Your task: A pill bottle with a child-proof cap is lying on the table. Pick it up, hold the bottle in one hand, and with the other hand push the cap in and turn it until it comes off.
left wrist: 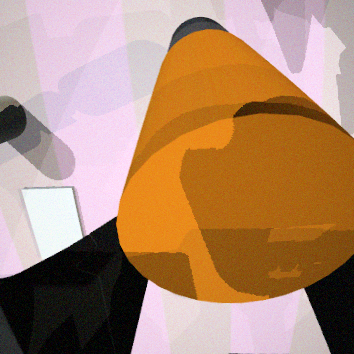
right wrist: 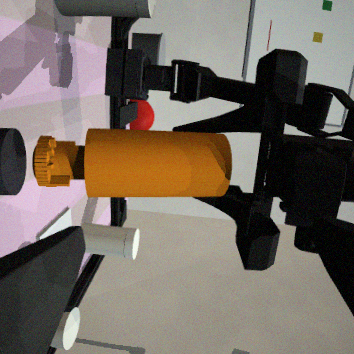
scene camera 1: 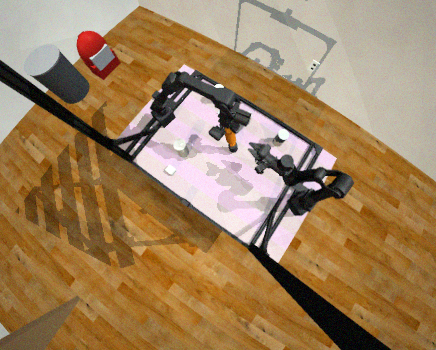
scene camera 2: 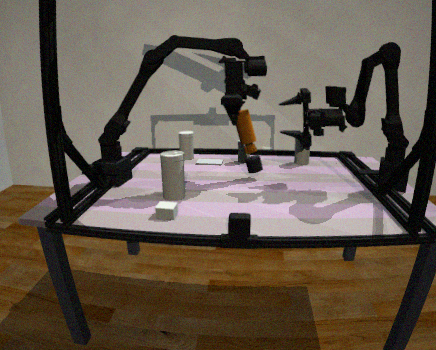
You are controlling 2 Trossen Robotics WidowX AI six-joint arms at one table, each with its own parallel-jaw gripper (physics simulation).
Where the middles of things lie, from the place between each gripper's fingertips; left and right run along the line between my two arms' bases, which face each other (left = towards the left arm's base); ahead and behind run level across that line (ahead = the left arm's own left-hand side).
I see the orange pill bottle [left wrist: 232, 194] 1 cm ahead of my right hand, 11 cm to the left of it and 6 cm below it. Also, from my right hand: flat white tile [left wrist: 53, 212]: 19 cm ahead, 25 cm to the left, 20 cm below.
The orange pill bottle is 3 cm to the right of my left hand and 4 cm below it. Round my left hand: flat white tile (18 cm ahead, 10 cm to the left, 18 cm below).
